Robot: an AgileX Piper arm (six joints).
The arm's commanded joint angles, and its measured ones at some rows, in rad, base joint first. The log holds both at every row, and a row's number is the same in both.
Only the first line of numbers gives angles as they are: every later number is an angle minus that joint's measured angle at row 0.
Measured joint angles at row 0: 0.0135, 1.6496, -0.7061, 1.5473, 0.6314, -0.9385
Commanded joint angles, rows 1 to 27: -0.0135, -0.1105, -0.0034, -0.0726, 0.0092, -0.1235; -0.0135, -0.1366, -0.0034, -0.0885, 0.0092, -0.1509; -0.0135, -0.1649, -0.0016, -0.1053, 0.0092, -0.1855; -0.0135, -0.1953, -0.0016, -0.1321, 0.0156, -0.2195; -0.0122, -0.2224, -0.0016, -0.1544, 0.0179, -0.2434; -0.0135, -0.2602, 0.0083, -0.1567, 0.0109, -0.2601; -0.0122, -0.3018, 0.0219, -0.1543, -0.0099, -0.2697; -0.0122, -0.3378, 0.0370, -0.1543, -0.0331, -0.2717; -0.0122, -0.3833, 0.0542, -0.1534, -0.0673, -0.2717; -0.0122, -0.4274, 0.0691, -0.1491, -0.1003, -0.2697; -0.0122, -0.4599, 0.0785, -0.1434, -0.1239, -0.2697; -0.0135, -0.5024, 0.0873, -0.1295, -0.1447, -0.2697; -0.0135, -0.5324, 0.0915, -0.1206, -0.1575, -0.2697; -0.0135, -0.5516, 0.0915, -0.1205, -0.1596, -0.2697; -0.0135, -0.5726, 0.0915, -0.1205, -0.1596, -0.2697; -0.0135, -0.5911, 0.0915, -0.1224, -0.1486, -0.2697; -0.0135, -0.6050, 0.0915, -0.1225, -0.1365, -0.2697; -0.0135, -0.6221, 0.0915, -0.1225, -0.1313, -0.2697; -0.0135, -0.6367, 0.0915, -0.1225, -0.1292, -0.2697; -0.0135, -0.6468, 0.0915, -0.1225, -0.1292, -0.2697; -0.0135, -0.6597, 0.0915, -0.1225, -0.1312, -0.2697; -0.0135, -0.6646, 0.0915, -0.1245, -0.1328, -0.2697; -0.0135, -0.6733, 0.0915, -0.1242, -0.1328, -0.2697; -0.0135, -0.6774, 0.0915, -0.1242, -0.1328, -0.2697; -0.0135, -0.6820, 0.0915, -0.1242, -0.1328, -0.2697; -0.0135, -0.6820, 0.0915, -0.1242, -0.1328, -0.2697; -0.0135, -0.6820, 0.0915, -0.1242, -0.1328, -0.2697
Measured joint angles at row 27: -0.0089, -0.6700, 0.0848, -0.1327, -0.1381, -0.2562
